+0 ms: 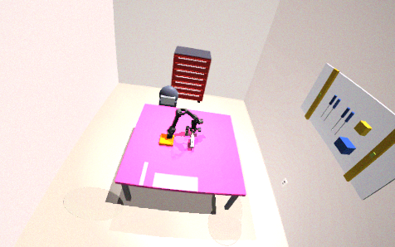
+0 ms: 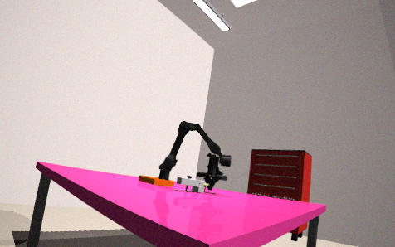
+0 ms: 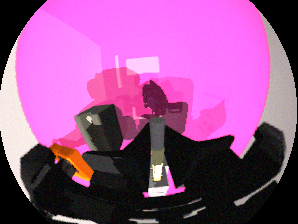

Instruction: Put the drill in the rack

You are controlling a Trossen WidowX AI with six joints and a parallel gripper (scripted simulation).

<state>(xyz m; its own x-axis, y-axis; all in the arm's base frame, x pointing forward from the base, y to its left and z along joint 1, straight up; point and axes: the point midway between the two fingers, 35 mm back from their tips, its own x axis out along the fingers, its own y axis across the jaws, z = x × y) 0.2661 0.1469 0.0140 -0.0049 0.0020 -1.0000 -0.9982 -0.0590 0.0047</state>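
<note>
My gripper tip is now 40 mm to the left of the grey drill and 30 mm below it. The rest, counted from my gripper tip: blue piece: 200 mm to the right, 40 mm above, 10 mm ahead.
</note>
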